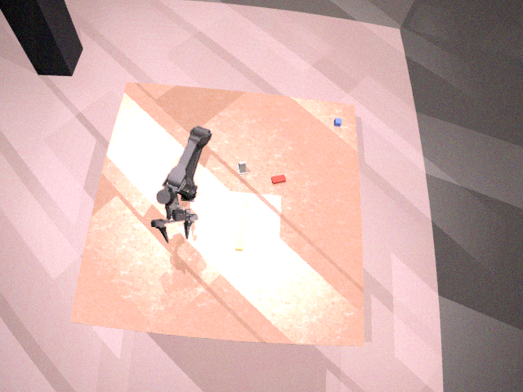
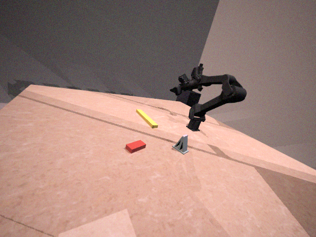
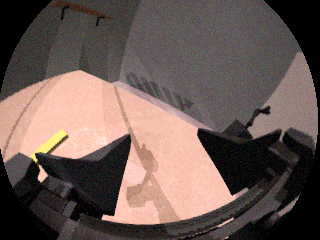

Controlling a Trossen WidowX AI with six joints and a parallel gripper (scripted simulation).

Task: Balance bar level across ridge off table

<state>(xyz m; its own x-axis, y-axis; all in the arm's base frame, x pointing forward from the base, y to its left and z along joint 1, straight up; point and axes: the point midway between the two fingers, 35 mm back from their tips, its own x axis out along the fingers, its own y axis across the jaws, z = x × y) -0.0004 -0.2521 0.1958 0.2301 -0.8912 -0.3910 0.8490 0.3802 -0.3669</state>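
Now: gripper tip 260 mm short of the yellow bar, 150 mm to the right of it and 170 mm above it. Also, from my gripper tip: blue cube: 730 mm ahead, 780 mm to the left, 170 mm below; red block: 420 mm ahead, 410 mm to the left, 170 mm below.
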